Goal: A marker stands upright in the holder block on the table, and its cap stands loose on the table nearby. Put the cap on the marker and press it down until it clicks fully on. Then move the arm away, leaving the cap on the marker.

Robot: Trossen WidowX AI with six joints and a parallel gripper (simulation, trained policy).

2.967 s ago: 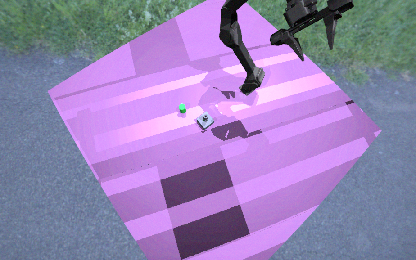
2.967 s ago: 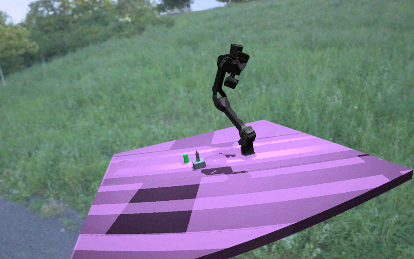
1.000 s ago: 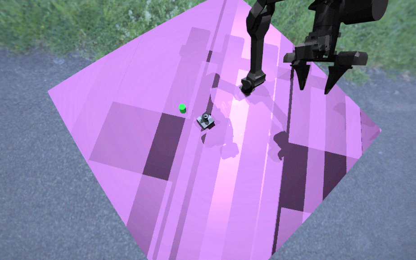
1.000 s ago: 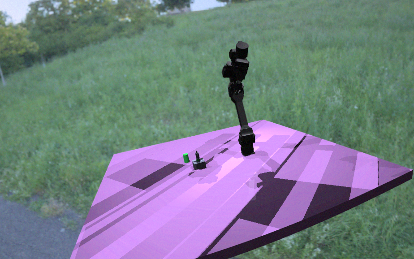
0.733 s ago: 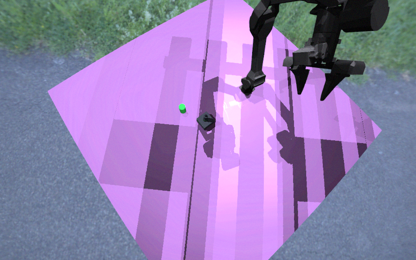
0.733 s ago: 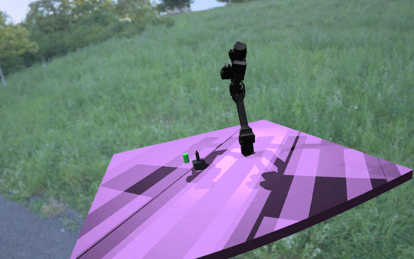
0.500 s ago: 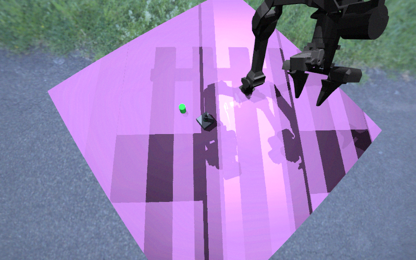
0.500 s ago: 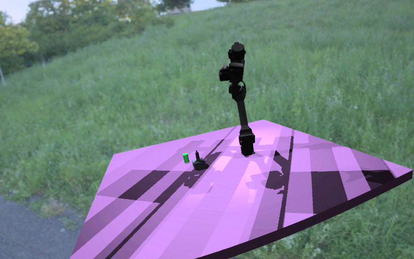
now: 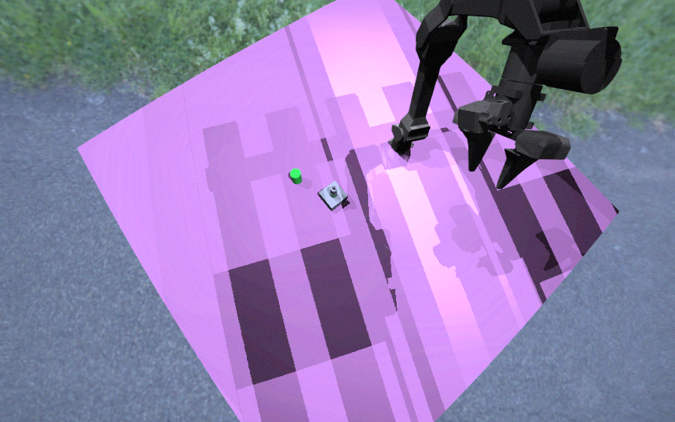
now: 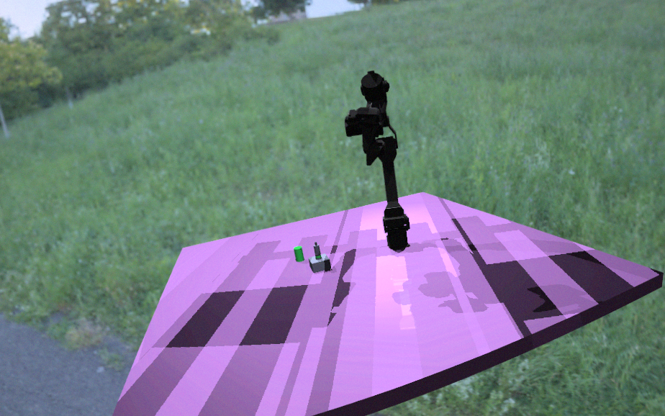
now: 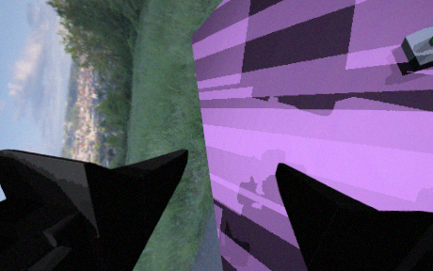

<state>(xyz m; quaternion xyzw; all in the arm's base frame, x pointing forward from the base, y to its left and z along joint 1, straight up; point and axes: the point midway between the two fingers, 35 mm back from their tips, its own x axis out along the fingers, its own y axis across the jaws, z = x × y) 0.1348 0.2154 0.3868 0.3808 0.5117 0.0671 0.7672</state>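
The green cap is 190 mm ahead of my gripper tip, 340 mm to the right of it and 340 mm below it. Round my gripper tip: grey holder block: 140 mm ahead, 220 mm to the right, 340 mm below.
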